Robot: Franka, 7 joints.
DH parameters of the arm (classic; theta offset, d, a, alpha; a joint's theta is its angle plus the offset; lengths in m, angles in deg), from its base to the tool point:
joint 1: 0 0.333 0 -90
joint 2: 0 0 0 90
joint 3: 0 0.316 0.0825 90
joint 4: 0 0 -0.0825 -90
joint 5: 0 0.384 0 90
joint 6: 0 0 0.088 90
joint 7: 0 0.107 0 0
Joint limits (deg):
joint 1: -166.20..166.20
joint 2: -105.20..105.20
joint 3: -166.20..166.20
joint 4: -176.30..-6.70
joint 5: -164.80..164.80
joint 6: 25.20..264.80
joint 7: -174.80..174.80
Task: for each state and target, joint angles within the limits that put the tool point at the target. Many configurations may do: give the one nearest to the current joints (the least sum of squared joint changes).
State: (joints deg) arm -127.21 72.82 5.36 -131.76 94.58 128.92 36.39
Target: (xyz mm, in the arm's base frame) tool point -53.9 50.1 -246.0
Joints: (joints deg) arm -130.83 101.89 -9.11 -121.34 95.28 133.41 36.39
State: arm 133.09 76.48 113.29 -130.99 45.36 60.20 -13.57
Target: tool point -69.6 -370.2 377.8
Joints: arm 161.95 67.87 87.42 -138.37 38.61 78.31 -13.57
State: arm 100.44 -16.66 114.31 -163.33 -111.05 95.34 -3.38
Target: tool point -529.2 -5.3 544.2
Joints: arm 97.24 -22.81 86.71 -124.31 -115.40 80.78 -3.38
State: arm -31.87 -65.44 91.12 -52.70 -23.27 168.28 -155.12
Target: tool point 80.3 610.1 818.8
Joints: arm -37.63 -47.96 71.62 -77.76 -23.11 164.11 -155.12
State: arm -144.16 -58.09 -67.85 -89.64 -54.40 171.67 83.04
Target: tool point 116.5 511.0 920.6
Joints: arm -154.26 -58.32 -57.96 -72.79 -52.82 174.12 83.04
